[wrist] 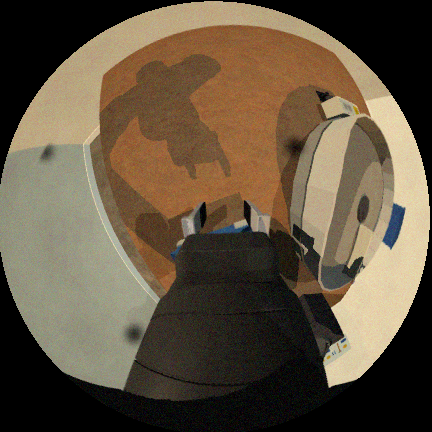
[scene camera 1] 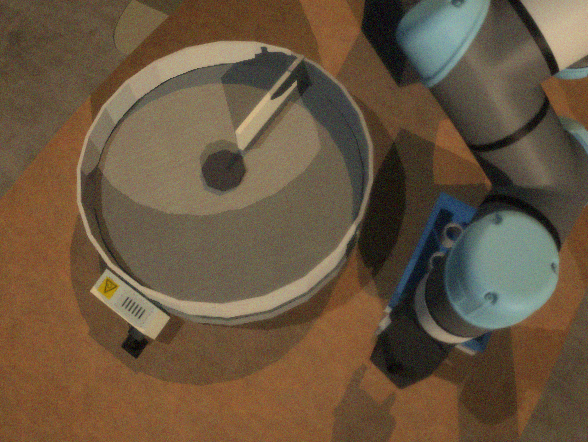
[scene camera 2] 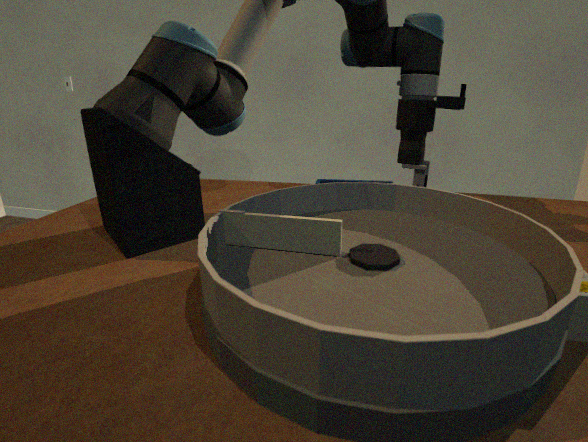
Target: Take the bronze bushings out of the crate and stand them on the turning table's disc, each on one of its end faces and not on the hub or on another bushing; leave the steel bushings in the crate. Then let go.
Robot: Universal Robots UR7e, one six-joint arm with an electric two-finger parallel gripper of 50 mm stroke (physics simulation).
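Where they show: gripper, fingertip midpoint: (wrist: 224,208); arm's base, origin of the base link: (scene camera 2: 130,133).
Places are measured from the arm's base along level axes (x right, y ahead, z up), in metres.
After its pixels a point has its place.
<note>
The blue crate (scene camera 1: 457,204) @[y 0.268, x -0.244, z -0.147 m] (scene camera 2: 350,181) @[y 0.313, x -0.371, z -0.149 m] (wrist: 230,230) @[y 0.436, x -0.299, z -0.174 m] is partly hidden under the arm. Two ring-shaped bushings show in it in scene camera 1: one bushing (scene camera 1: 445,240) @[y 0.312, x -0.264, z -0.173 m] near its upper end, and another bushing (scene camera 1: 436,256) @[y 0.338, x -0.269, z -0.181 m] beside it, partly covered by the arm. Their metal is hard to tell; the rest of the crate's contents is hidden. My gripper (wrist: 224,208) @[y 0.484, x -0.307, z -0.143 m] is open and empty, pointing down above the crate's lower end; its fingers show partly in scene camera 2. The turning table's grey disc (scene camera 1: 225,255) @[y 0.552, x -0.058, z -0.144 m] (scene camera 2: 425,300) @[y 0.537, x 0.108, z -0.144 m] bears the dark hub (scene camera 1: 223,170) @[y 0.468, x 0.034, z -0.136 m] (scene camera 2: 374,256) @[y 0.468, x 0.045, z -0.136 m]; no bushing shows on it.
A high round wall (scene camera 1: 371,170) @[y 0.341, x -0.129, z -0.095 m] (scene camera 2: 320,327) @[y 0.476, x 0.246, z -0.095 m] surrounds the disc. A pale upright divider (scene camera 1: 265,114) @[y 0.365, x 0.052, z -0.122 m] (scene camera 2: 295,235) @[y 0.367, x 0.059, z -0.119 m] runs from this wall almost to the hub. A control box (scene camera 1: 132,302) @[y 0.689, x -0.016, z -0.138 m] is fixed outside the wall. The black robot pedestal (scene camera 2: 150,200) @[y 0.092, x 0.051, z -0.105 m] stands behind the turning table.
</note>
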